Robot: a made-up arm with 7 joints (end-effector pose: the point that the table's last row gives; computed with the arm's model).
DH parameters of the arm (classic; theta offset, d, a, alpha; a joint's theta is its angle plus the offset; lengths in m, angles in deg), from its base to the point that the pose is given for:
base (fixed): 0 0 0 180
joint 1: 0 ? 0 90
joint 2: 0 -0.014 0 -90
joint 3: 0 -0.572 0 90
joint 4: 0 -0.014 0 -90
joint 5: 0 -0.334 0 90
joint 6: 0 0 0 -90
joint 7: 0 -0.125 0 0
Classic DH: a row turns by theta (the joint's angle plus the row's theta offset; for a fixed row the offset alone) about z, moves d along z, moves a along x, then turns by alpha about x.
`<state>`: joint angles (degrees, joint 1 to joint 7).
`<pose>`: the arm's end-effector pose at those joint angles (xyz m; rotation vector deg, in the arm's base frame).
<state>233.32 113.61 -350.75 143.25 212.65 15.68 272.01</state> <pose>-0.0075 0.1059 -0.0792 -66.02 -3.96 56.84</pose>
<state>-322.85 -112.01 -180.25 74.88 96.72 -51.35 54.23</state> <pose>-0.4340 0.2050 -0.3438 -10.17 60.36 101.48</pose>
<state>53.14 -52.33 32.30 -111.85 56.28 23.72 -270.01</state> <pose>-0.2143 0.5639 0.2324 17.30 31.76 -94.20</pose>
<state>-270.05 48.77 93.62 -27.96 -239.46 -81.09 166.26</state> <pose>0.0909 -0.7523 0.8055 -18.98 73.30 83.95</pose>
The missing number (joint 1, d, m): -0.278
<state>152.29 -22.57 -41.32 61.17 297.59 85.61 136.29</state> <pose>0.2118 -0.2000 0.9828 17.50 -72.13 -111.53</pose>
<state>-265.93 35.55 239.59 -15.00 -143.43 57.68 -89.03</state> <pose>-0.2401 -0.5714 1.0104 -44.49 98.97 -24.60</pose>
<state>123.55 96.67 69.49 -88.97 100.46 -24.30 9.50</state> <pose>0.0171 -0.7308 0.3313 -37.03 -78.27 -20.95</pose>
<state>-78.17 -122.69 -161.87 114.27 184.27 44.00 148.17</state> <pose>-0.1599 -0.1564 -0.3150 19.26 3.05 56.62</pose>
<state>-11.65 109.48 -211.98 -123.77 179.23 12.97 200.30</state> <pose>0.1360 0.2227 -0.1038 38.01 63.10 34.73</pose>
